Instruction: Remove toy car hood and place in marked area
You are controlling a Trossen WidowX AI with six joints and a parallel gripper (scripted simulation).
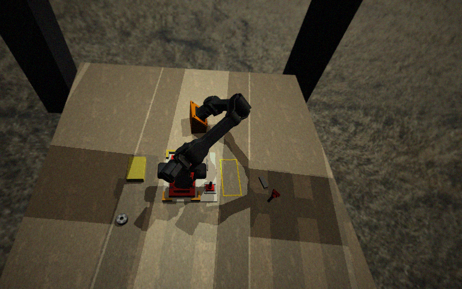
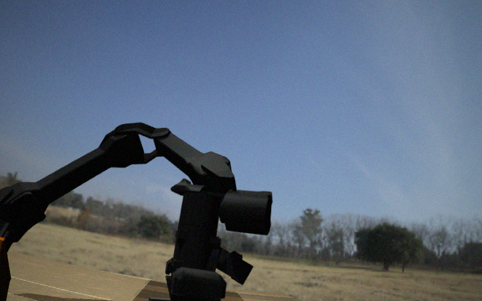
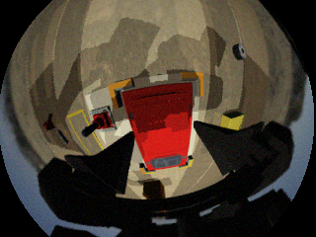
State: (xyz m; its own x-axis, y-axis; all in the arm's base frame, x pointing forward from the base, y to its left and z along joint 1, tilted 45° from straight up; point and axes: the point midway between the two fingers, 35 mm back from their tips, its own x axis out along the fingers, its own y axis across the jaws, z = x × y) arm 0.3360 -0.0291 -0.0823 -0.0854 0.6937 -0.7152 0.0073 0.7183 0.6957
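Now: the red hood right at my gripper tip. The rest, counted from my gripper tip: yellow block: 200 mm to the right, 70 mm behind, 30 mm below.
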